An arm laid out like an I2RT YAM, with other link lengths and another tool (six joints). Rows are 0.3 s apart.
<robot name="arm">
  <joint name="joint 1" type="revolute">
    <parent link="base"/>
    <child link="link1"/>
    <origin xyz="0 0 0.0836"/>
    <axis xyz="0 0 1"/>
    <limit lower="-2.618" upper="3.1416"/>
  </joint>
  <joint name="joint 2" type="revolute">
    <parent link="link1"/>
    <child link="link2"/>
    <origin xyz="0.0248 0.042 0.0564" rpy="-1.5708 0 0"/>
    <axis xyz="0 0 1"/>
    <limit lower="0" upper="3.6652"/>
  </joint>
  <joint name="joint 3" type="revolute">
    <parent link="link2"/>
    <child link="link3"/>
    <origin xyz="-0.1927 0 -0.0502" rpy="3.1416 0 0"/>
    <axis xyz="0 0 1"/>
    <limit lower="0" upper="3.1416"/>
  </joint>
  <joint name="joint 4" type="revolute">
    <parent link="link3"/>
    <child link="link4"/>
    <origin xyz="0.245 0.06 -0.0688"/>
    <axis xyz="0 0 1"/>
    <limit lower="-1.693" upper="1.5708"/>
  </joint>
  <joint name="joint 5" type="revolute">
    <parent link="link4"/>
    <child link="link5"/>
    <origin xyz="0.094 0.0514 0.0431" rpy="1.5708 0 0"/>
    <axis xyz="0 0 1"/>
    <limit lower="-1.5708" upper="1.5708"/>
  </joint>
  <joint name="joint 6" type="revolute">
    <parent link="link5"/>
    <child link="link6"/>
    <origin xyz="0.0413 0 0.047" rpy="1.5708 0 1.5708"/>
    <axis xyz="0 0 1"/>
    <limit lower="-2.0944" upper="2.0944"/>
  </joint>
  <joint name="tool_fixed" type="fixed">
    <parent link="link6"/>
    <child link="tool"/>
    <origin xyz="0.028 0.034 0.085" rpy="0 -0.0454 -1.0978"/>
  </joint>
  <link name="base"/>
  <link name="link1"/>
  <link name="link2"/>
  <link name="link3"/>
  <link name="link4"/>
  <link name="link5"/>
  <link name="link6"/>
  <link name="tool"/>
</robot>
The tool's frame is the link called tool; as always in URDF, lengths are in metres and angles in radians.
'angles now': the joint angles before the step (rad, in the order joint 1, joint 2, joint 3, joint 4, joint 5, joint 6). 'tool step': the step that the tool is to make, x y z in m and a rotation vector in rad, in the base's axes. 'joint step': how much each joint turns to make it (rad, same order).
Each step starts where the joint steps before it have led.
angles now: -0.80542, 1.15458, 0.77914, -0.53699, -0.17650, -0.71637
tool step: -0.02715, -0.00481, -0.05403, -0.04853, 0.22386, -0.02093
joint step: 0.00011, 0.11865, -0.09765, 0.08753, 0.17343, -0.09192
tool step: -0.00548, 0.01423, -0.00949, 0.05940, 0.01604, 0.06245
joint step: -0.00464, -0.03228, -0.03424, -0.05351, -0.05811, -0.04465
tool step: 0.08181, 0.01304, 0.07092, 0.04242, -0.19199, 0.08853
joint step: 0.15310, 0.08268, 0.31586, -0.10304, -0.10451, 0.13789
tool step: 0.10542, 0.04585, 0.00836, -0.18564, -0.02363, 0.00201
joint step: 0.33465, 0.32205, 0.25144, 0.18102, 0.32506, 0.16729
